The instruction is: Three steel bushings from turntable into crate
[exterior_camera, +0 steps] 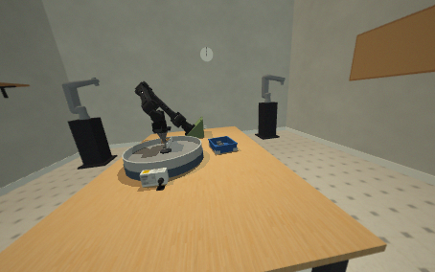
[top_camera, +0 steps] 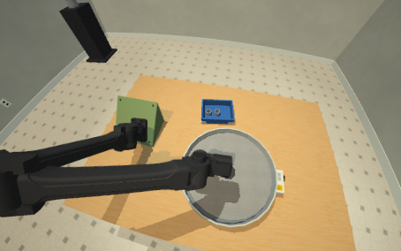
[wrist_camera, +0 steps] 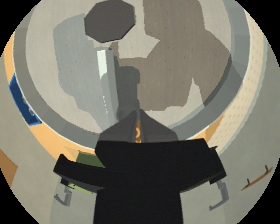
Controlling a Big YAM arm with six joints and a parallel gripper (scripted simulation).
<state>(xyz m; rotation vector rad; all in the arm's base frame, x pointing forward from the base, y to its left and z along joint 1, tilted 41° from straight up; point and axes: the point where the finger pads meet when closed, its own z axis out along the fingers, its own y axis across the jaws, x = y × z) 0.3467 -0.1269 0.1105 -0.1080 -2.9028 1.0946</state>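
My gripper is now 380 mm to the right of the blue crate, 60 mm above it and 50 mm short of it. From my hand the other things lie so: grey turntable 130 mm ahead, 30 mm to the left, 30 mm below.
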